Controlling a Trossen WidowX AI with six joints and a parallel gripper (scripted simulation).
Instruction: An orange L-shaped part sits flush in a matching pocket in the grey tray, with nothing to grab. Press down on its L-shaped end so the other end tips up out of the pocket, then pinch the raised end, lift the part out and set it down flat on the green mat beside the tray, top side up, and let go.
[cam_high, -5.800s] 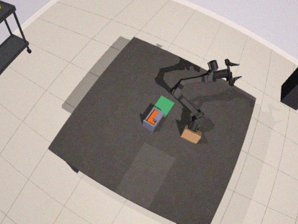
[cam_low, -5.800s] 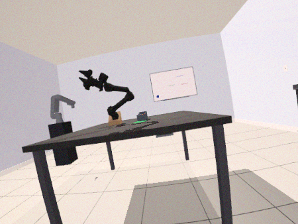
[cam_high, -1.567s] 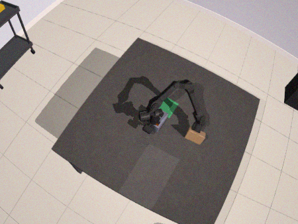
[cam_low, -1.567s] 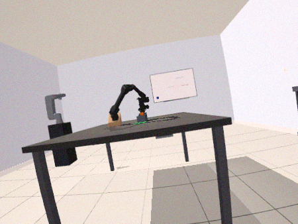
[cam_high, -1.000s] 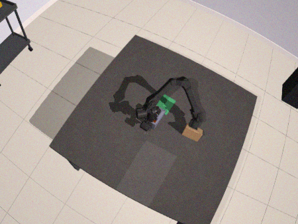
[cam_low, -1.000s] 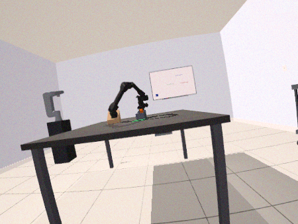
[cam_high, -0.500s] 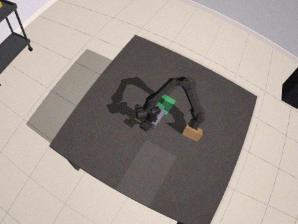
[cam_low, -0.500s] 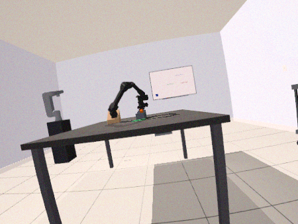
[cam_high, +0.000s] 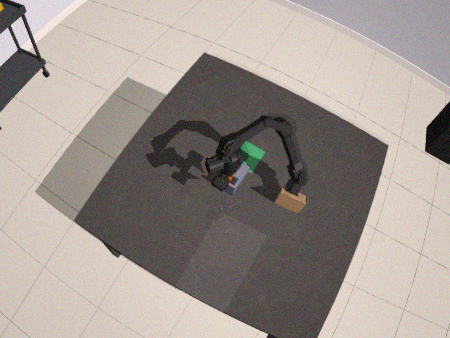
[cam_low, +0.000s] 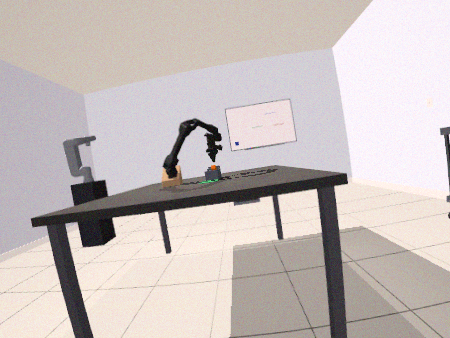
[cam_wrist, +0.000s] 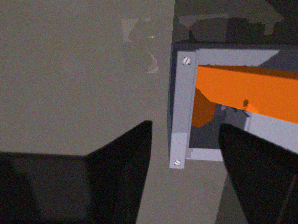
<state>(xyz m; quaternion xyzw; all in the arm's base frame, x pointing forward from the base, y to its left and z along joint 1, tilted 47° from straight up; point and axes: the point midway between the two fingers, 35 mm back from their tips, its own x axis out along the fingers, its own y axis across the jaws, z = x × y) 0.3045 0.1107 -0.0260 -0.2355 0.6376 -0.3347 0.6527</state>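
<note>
Right now the orange L-shaped part is 10 mm behind my gripper tip, 50 mm to the right of it and 80 mm below it. From my gripper tip the other things lie so: green mat: 40 mm behind, 220 mm to the right, 130 mm below.
</note>
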